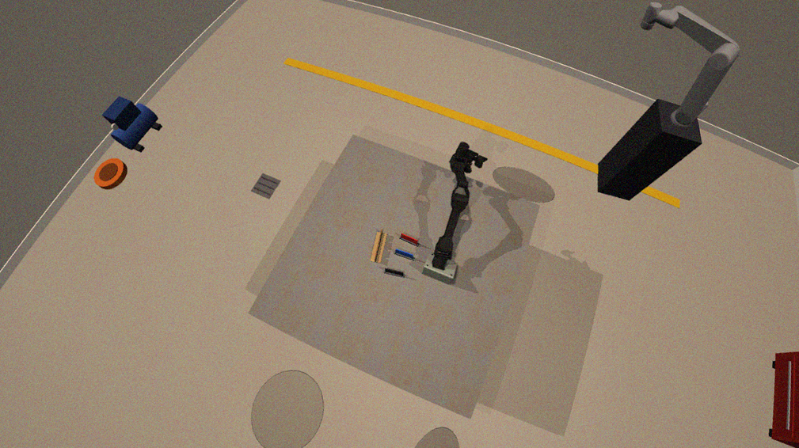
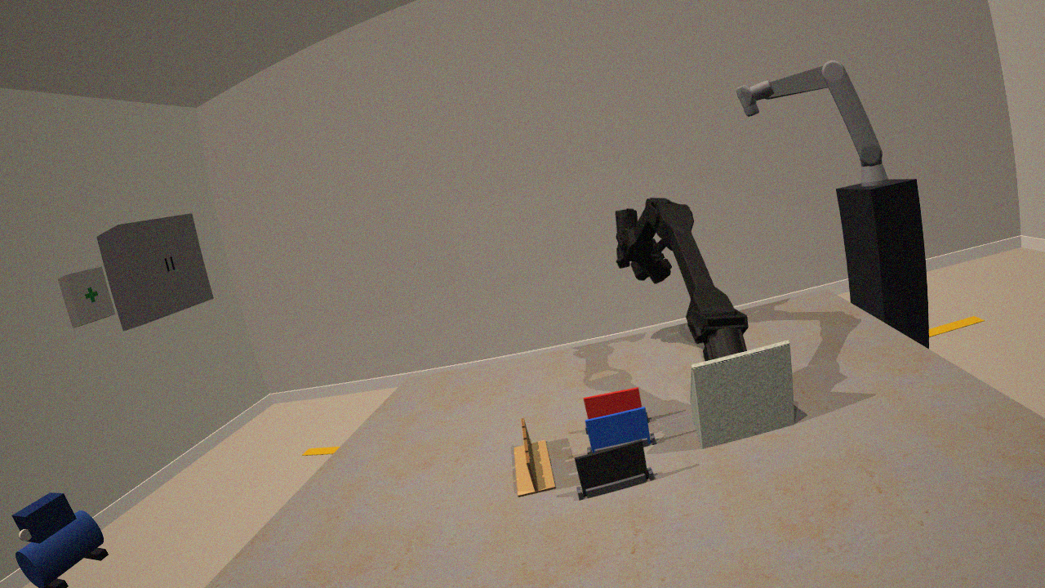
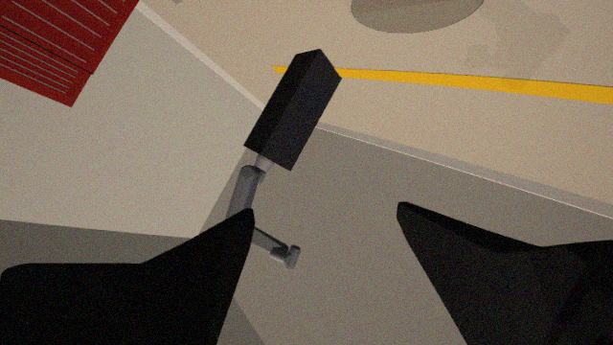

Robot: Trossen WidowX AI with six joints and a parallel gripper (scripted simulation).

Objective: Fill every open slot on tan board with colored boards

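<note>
My gripper tip is 560 mm to the right of the red board, 300 mm short of it and 160 mm above it. The rest, counted from my gripper tip: tan board: 640 mm to the left, 460 mm ahead, 160 mm below; then blue board: 660 mm to the left, 310 mm ahead, 160 mm below; then black board: 770 mm to the left, 330 mm ahead, 160 mm below.
</note>
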